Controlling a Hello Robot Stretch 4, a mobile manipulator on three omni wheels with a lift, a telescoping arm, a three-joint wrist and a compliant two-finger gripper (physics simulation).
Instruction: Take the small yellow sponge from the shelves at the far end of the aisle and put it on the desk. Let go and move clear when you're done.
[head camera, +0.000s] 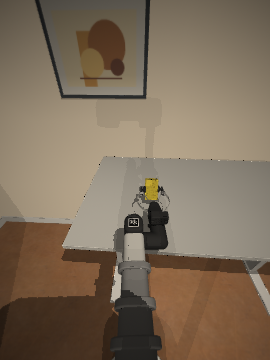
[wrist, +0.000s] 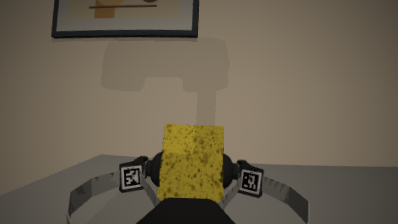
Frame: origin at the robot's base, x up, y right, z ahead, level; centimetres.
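Seen in the pictures: hand at its tool point: (head camera: 151, 186) (wrist: 192, 166).
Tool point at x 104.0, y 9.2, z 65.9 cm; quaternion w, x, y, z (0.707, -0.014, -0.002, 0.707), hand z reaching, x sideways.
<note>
A point is followed by its place in that frame.
The small yellow sponge (head camera: 152, 187) @(x 105.1, y 9.5, z 64.2 cm) (wrist: 192, 160) @(x 105.1, y 9.2, z 64.2 cm) is between the two fingertips of my gripper (head camera: 152, 190) @(x 104.0, y 9.2, z 65.9 cm) (wrist: 192, 170) @(x 104.0, y 9.2, z 65.9 cm), which is shut on it. In the wrist view the dark finger pads press against its left and right sides. In the head camera view the sponge and gripper are over the grey-white desk (head camera: 215, 210) @(x 92.3, y 42.6, z 60.0 cm) (wrist: 350, 192) @(x 92.3, y 45.7, z 87.6 cm), left of its middle. How high the sponge is above the desk top is hard to tell. The shelves do not show in these views.
A beige wall (head camera: 210, 100) @(x 133.6, y 50.6, z 115.2 cm) (wrist: 300, 90) @(x 117.8, y 46.1, z 115.5 cm) stands behind the desk. A framed picture (head camera: 104, 96) @(x 135.8, y -17.0, z 117.7 cm) (wrist: 125, 34) @(x 135.0, y -15.8, z 117.7 cm) hangs on it above the desk. The desk's front edge crosses under my arm, with brown floor (head camera: 50, 280) @(x -2.7, y -75.7, z 62.5 cm) in front and a desk leg (head camera: 259, 287) at the right.
</note>
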